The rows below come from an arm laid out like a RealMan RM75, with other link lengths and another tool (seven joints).
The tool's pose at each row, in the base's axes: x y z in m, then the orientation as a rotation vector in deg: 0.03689, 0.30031, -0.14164, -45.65, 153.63, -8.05; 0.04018, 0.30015, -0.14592, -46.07, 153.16, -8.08; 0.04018, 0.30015, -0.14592, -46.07, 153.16, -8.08; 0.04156, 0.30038, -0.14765, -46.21, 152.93, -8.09; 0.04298, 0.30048, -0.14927, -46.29, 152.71, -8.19; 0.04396, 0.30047, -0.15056, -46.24, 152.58, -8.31; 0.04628, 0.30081, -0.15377, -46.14, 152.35, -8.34; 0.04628, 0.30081, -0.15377, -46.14, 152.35, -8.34; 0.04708, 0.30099, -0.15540, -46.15, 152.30, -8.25; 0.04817, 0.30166, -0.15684, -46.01, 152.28, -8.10; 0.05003, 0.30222, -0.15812, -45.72, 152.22, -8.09; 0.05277, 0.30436, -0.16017, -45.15, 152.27, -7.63; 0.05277, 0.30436, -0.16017, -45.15, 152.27, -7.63
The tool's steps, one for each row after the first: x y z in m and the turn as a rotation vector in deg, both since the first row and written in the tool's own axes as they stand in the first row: -0.00125, -0.00101, 0.00516, 0.07, -0.34, -0.36; -0.00125, -0.00101, 0.00516, 0.07, -0.34, -0.36; -0.00195, -0.00120, 0.00726, 0.11, -0.52, -0.49; -0.00264, -0.00154, 0.00927, 0.22, -0.69, -0.59; -0.00303, -0.00181, 0.01082, 0.35, -0.79, -0.60; -0.00410, -0.00211, 0.01464, 0.45, -1.01, -0.57; -0.00410, -0.00211, 0.01464, 0.45, -1.01, -0.57; -0.00435, -0.00206, 0.01645, 0.40, -1.08, -0.57; -0.00515, -0.00178, 0.01818, 0.33, -1.16, -0.46; -0.00654, -0.00203, 0.02002, 0.40, -1.28, -0.27; -0.00926, -0.00125, 0.02290, 0.19, -1.46, 0.18; -0.00926, -0.00125, 0.02290, 0.19, -1.46, 0.18
